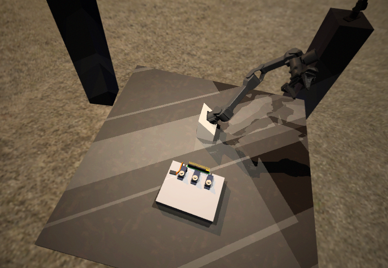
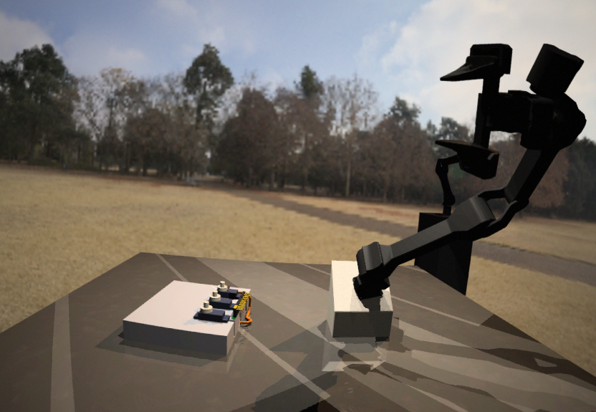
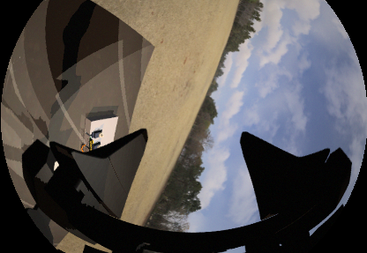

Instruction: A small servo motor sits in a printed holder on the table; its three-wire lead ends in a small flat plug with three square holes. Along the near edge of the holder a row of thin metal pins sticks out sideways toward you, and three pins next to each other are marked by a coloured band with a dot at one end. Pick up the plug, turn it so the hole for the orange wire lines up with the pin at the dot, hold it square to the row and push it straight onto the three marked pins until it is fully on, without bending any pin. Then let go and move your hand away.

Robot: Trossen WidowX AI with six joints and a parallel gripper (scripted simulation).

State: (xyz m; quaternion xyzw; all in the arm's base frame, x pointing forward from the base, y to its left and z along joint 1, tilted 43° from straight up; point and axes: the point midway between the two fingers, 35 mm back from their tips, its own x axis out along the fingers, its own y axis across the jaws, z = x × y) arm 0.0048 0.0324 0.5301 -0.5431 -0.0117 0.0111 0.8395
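My gripper tip is now 38 cm short of the white printed holder, 46 cm to the left of it and 46 cm above it.
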